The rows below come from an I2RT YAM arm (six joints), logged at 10 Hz.
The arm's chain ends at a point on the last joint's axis. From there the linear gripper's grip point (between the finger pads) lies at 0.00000 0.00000 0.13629 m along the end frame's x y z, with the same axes.
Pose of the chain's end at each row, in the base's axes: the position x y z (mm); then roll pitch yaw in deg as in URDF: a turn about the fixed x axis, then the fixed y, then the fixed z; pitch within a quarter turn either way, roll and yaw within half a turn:
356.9, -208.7, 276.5, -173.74, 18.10, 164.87
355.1, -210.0, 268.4, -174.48, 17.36, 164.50
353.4, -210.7, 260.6, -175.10, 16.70, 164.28
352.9, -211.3, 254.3, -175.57, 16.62, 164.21
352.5, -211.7, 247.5, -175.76, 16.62, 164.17
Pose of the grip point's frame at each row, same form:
393.7, -234.0, 147.7, -173.74, 18.10, 164.87
390.6, -233.5, 138.9, -174.48, 17.36, 164.50
387.8, -232.5, 130.5, -175.10, 16.70, 164.28
387.4, -232.0, 124.1, -175.57, 16.62, 164.21
387.2, -232.0, 117.3, -175.76, 16.62, 164.17

